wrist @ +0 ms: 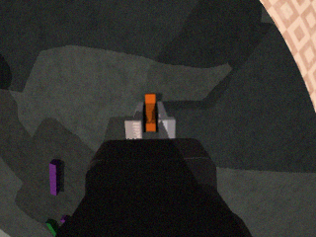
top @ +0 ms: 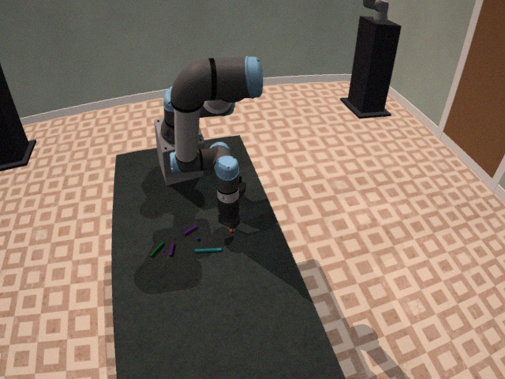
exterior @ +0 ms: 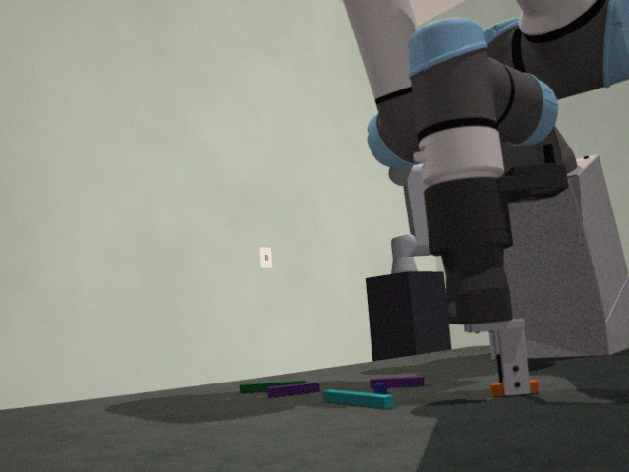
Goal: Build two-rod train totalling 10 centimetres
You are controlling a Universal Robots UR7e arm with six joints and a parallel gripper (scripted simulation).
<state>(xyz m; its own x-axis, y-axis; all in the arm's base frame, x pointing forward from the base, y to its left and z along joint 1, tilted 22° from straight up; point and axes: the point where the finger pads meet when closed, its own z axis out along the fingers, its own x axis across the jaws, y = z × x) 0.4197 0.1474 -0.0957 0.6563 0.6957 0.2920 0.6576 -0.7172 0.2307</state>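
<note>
Right now my hand is 1 cm above the orange rod. Round my hand: purple rod (25 cm to the right, 5 cm ahead, 1 cm below); then turquoise rod (12 cm to the right, 8 cm ahead, 1 cm below); then small blue rod (14 cm to the right, 2 cm ahead, 1 cm below).
</note>
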